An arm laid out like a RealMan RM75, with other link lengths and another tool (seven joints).
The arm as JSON. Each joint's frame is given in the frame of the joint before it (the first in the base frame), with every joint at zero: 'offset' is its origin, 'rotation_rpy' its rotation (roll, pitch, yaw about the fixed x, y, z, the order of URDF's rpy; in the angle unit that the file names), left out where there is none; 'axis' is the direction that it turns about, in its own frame. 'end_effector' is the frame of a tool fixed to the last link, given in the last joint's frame.
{
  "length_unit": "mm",
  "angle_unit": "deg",
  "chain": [
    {
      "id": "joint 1",
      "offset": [
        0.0,
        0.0,
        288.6
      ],
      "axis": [
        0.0,
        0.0,
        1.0
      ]
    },
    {
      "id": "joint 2",
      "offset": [
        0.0,
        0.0,
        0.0
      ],
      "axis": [
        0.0,
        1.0,
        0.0
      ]
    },
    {
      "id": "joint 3",
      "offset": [
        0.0,
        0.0,
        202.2
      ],
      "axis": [
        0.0,
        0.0,
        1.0
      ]
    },
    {
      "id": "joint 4",
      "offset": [
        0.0,
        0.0,
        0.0
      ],
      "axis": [
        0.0,
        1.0,
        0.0
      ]
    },
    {
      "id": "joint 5",
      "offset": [
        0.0,
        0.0,
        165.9
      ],
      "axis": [
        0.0,
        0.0,
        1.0
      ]
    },
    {
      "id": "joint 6",
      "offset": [
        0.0,
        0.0,
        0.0
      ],
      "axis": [
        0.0,
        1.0,
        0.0
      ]
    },
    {
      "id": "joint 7",
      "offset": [
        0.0,
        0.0,
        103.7
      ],
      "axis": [
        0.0,
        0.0,
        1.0
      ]
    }
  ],
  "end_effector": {
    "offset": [
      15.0,
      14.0,
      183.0
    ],
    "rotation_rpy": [
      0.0,
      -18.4,
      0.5
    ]
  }
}
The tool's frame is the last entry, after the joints.
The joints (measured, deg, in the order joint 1, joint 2, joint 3, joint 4, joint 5, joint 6, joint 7), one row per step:
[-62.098 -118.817 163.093 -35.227 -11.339 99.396 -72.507]
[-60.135 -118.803 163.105 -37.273 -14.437 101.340 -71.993]
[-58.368 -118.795 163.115 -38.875 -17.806 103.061 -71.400]
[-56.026 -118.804 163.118 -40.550 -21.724 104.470 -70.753]
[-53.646 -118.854 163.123 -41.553 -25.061 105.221 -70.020]
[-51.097 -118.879 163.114 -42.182 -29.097 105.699 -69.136]
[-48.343 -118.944 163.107 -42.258 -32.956 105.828 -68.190]
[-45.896 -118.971 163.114 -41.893 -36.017 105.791 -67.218]
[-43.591 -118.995 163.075 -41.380 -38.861 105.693 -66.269]
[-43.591 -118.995 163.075 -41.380 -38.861 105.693 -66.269]
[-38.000 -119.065 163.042 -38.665 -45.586 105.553 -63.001]
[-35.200 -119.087 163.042 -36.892 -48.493 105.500 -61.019]
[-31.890 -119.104 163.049 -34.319 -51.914 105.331 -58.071]
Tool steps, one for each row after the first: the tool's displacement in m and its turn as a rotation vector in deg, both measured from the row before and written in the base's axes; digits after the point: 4 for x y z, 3 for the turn. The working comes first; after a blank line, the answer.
Tool pose at each row, in the base's axes (x y z in m, rotation vector in deg; the steps are taken from these numbers as rounded here):
[-0.0531 0.3350 -0.0456 -172.073 -25.714 -10.211]
[-0.0554 0.3391 -0.0327 -169.643 -26.557 -13.641]
[-0.0553 0.3429 -0.0198 -167.144 -26.658 -17.313]
[-0.0586 0.3481 -0.0048 -163.662 -27.186 -20.910]
[-0.0643 0.3520 0.0071 -160.404 -27.929 -23.579]
[-0.0696 0.3568 0.0212 -156.474 -28.419 -26.683]
[-0.0768 0.3604 0.0341 -152.549 -29.294 -29.443]
[-0.0841 0.3621 0.0441 -149.315 -30.110 -31.487]
[-0.0914 0.3633 0.0535 -146.189 -30.915 -33.297]
[-0.0914 0.3633 0.0535 -146.189 -30.915 -33.297]
[-0.1072 0.3618 0.0744 -138.881 -32.032 -37.789]
[-0.1159 0.3591 0.0831 -135.431 -32.530 -39.496]
[-0.1263 0.3553 0.0931 -131.103 -32.791 -41.204]

[-0.0023 0.0041 0.0129 2.324 -2.078 0.791]
[0.0001 0.0038 0.0129 2.471 -2.248 0.318]
[-0.0033 0.0052 0.0150 3.253 -2.238 0.792]
[-0.0057 0.0039 0.0119 2.925 -1.723 0.969]
[-0.0053 0.0048 0.0141 3.566 -2.040 0.925]
[-0.0072 0.0036 0.0129 3.402 -1.947 1.224]
[-0.0073 0.0017 0.0100 2.736 -1.522 1.112]
[-0.0073 0.0012 0.0094 2.608 -1.409 1.121]
[0.0000 0.0000 0.0000 0.000 0.000 0.000]
[-0.0158 -0.0015 0.0209 6.200 -3.522 2.079]
[-0.0087 -0.0027 0.0087 2.894 -1.452 1.063]
[-0.0104 -0.0038 0.0100 3.740 -1.485 1.224]

